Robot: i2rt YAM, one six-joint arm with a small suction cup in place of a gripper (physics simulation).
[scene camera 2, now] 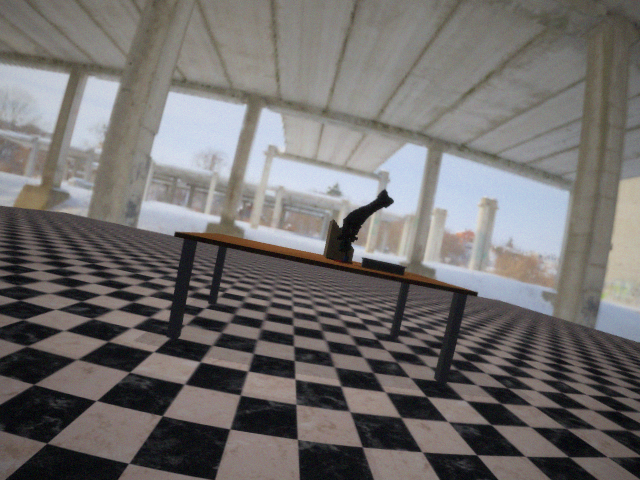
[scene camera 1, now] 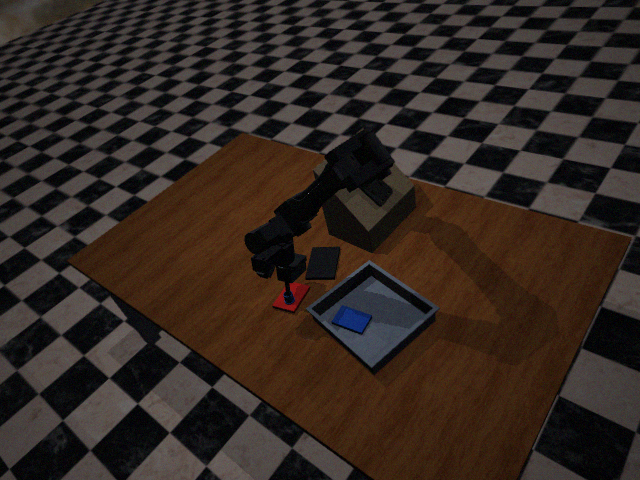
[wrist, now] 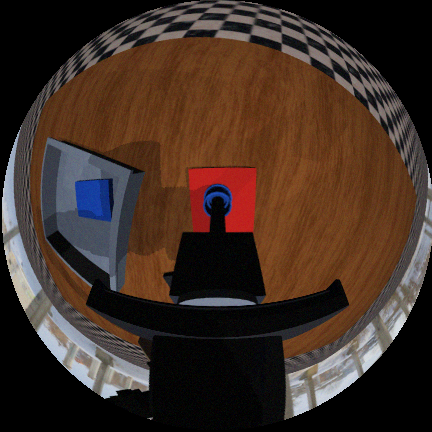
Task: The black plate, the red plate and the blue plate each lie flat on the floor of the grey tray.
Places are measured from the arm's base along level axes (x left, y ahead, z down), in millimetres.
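Pixels of known places: hand, its tool point: [scene camera 2: 345, 262] [scene camera 1: 289, 304] [wrist: 217, 190]; arm's base, origin of its link: [scene camera 2: 340, 233].
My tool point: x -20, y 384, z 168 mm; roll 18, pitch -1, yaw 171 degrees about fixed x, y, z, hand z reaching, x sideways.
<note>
Ahead of a thing's pixels: the offset from my tool point to its top centre. Level surfaces: height alone.
The red plate @[dx -10, dy -22, dz -10 mm] [scene camera 1: 300, 290] [wrist: 242, 188] lies flat on the wooden table, just left of the grey tray @[dx +228, dy -61, dz -44 mm] [scene camera 1: 400, 325] [wrist: 120, 225] [scene camera 2: 382, 266]. My suction cup [scene camera 1: 288, 298] [wrist: 217, 199] stands straight down on the red plate's middle and touches it. The blue plate @[dx +183, dy -34, dz -7 mm] [scene camera 1: 351, 318] [wrist: 95, 199] lies flat on the tray floor near its left corner. The black plate @[dx -7, dy -170, dz -3 mm] [scene camera 1: 323, 262] lies flat on the table behind the red plate, between the tray and the arm's base; the wrist view does not show it.
The arm reaches out from a tan block pedestal [scene camera 1: 371, 216] [scene camera 2: 333, 242] at the back of the wooden table @[dz +6 mm] [scene camera 1: 207, 207] [scene camera 2: 258, 248]. The tray has low raised walls. A checkered floor surrounds the table.
</note>
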